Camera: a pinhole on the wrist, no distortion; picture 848 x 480 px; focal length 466.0 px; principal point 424.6 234.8 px. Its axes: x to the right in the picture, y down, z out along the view. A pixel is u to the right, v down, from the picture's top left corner.
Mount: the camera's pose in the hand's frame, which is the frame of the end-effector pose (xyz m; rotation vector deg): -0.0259 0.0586 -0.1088 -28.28 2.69 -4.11
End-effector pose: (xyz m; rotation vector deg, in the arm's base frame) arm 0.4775 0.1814 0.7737 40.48 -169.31 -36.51
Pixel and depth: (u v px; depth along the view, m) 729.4 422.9 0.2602
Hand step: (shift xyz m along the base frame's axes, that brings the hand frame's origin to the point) -0.2677 0.1630 0.0342
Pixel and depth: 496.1 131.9 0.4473
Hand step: -0.1758 0.2415 -0.2347
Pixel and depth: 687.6 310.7 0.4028
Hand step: -0.3549 0.2122 -0.0888
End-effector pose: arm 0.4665 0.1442 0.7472 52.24 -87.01 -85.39
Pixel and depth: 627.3 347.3 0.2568
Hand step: -0.1115 -0.0498 0.2323
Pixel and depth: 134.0 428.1 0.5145
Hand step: -0.0818 0.4014 0.5006
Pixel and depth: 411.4 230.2 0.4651
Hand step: -0.2596 0.1484 0.2793
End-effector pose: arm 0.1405 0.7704 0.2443 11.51 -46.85 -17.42
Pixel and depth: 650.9 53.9 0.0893
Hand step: 0.0371 0.0564 0.0237
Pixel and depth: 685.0 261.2 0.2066
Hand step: 0.0481 0.1084 0.1589
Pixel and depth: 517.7 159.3 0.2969
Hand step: -0.0686 0.1152 0.1937
